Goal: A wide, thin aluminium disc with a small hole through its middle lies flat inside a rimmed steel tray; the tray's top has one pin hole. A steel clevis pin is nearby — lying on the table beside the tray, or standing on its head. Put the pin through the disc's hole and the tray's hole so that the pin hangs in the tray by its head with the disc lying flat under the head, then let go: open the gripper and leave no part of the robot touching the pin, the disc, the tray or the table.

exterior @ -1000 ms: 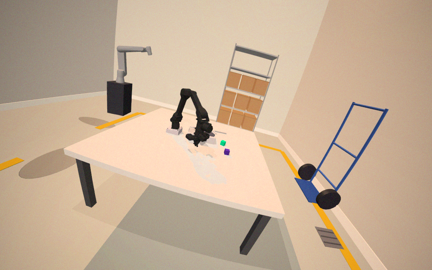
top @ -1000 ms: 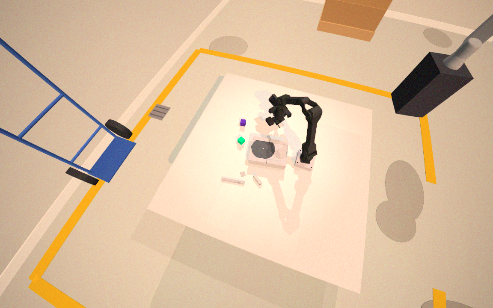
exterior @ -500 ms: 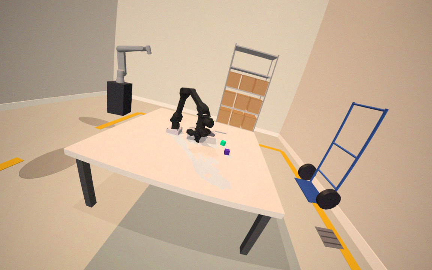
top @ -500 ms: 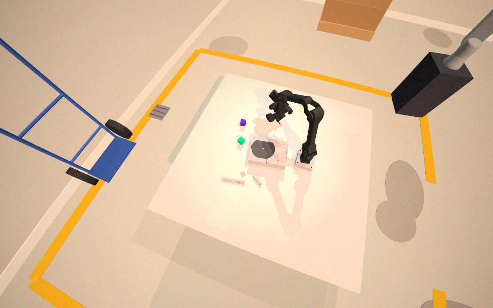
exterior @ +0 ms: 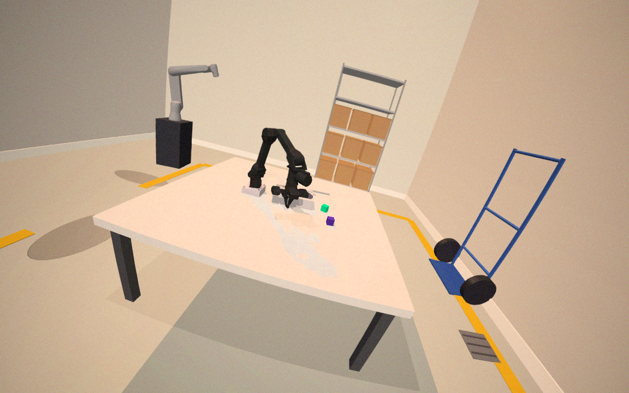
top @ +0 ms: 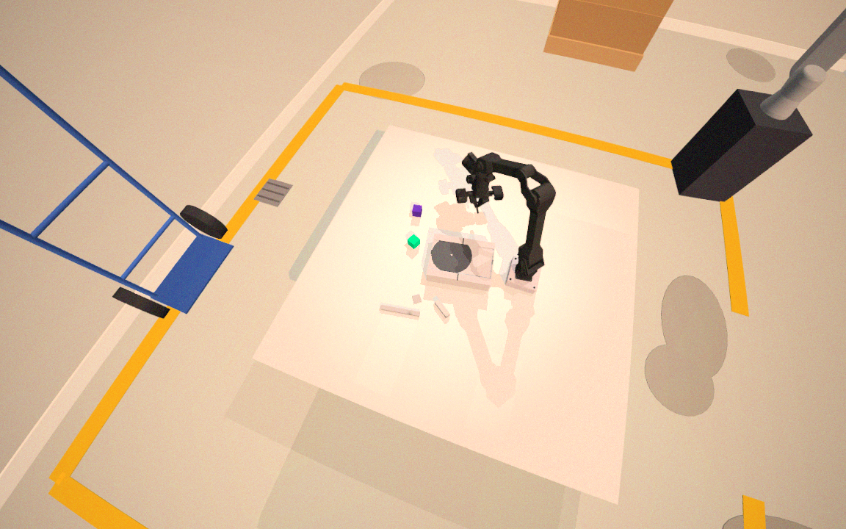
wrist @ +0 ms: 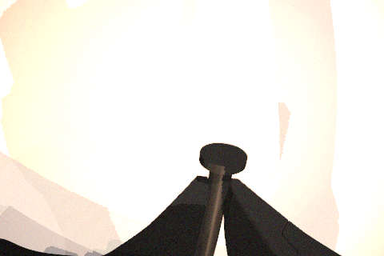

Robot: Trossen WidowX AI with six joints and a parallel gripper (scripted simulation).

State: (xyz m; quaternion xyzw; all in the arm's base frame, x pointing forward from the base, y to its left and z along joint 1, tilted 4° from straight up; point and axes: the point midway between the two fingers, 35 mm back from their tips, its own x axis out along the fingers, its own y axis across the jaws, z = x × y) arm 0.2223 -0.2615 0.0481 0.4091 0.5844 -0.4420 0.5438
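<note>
The aluminium disc is 7 cm ahead of my gripper tip, 24 cm to the left of it and 1 cm below it. Also, from my gripper tip: pale rimmed tray 3 cm ahead, 25 cm to the left, 2 cm below; purple cube 25 cm ahead, 3 cm to the left, 5 cm below; clevis pin 1 cm to the left, 1 cm above.
</note>
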